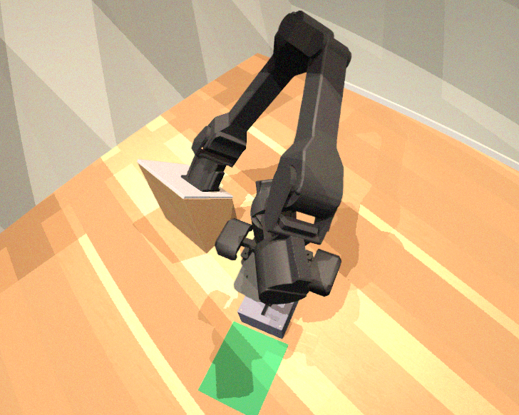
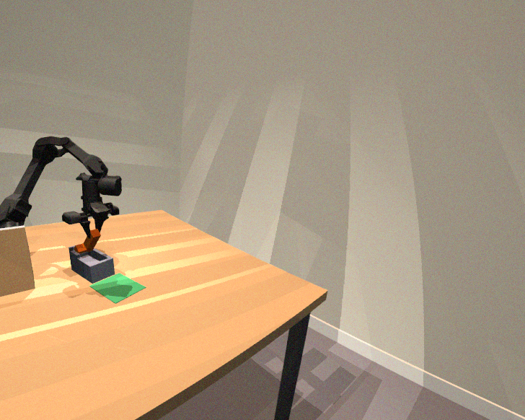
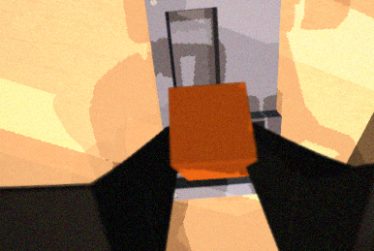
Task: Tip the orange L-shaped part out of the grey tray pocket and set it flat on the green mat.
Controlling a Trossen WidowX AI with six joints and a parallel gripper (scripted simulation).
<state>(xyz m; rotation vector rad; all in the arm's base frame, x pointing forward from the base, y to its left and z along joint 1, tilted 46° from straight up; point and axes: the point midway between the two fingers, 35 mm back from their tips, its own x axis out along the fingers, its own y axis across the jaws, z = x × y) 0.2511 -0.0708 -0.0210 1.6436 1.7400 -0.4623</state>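
The green mat is 15 cm below my gripper tip, 14 cm to the right of it and 2 cm ahead of it. From my gripper tip the other things lie so: orange L-shaped part (3 cm to the left, 3 cm below, 2 cm behind).
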